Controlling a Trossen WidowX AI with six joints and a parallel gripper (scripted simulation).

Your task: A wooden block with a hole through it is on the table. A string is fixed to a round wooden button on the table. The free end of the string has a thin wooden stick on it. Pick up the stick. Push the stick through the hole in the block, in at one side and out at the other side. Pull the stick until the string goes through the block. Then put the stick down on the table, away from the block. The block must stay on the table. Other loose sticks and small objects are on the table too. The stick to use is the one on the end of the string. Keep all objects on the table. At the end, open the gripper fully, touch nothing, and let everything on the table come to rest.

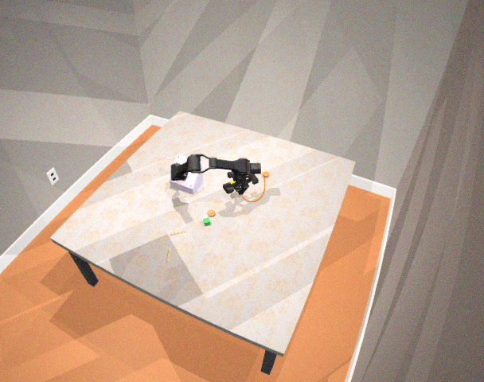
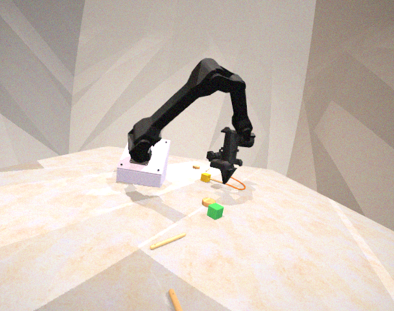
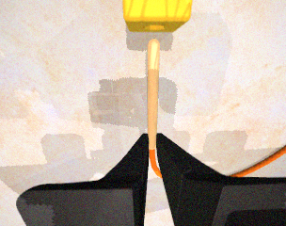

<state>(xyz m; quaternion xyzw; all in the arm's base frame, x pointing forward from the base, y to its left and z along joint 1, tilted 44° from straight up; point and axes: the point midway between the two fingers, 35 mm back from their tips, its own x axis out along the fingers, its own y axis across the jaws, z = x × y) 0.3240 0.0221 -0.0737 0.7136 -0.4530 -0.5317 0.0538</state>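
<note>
Now: gripper tip 7 cm past the yellow wooden block and 5 cm to the right of it. From my gripper tip the other things lie so: thin wooden stick (1 cm to the left, 1 cm behind); green cube (25 cm to the right, 7 cm behind).
</note>
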